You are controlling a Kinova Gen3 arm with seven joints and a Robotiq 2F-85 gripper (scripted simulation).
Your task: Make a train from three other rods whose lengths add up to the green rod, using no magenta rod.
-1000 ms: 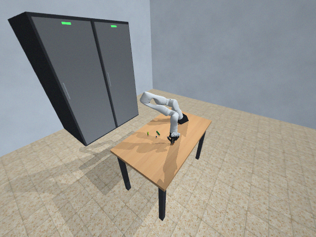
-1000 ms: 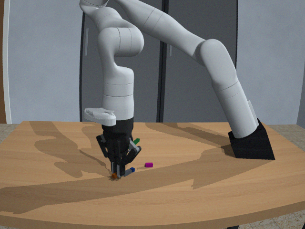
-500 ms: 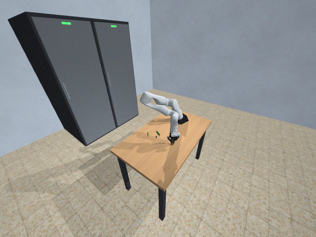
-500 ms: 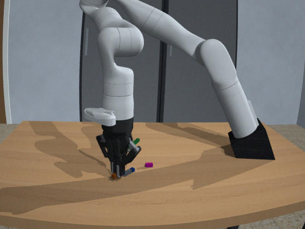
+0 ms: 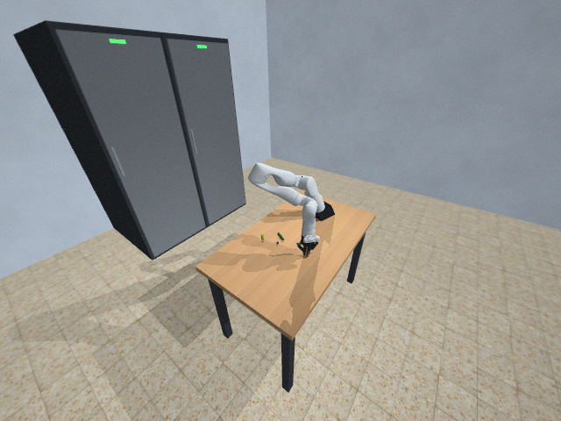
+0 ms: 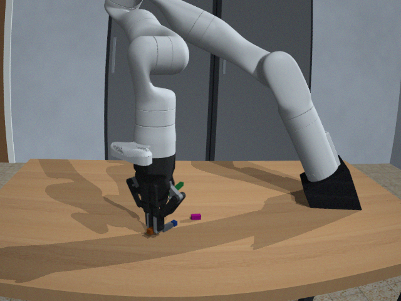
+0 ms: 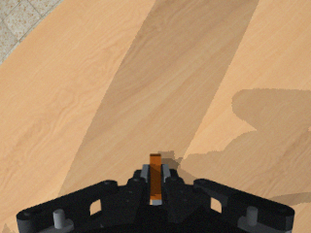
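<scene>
My hand is 20 mm above the orange rod. Round my hand: grey rod (30 mm behind, 20 mm to the right, 30 mm below); then green rod (110 mm behind, 210 mm to the right, 30 mm below); then magenta rod (110 mm behind, 50 mm to the right, 30 mm below).
</scene>
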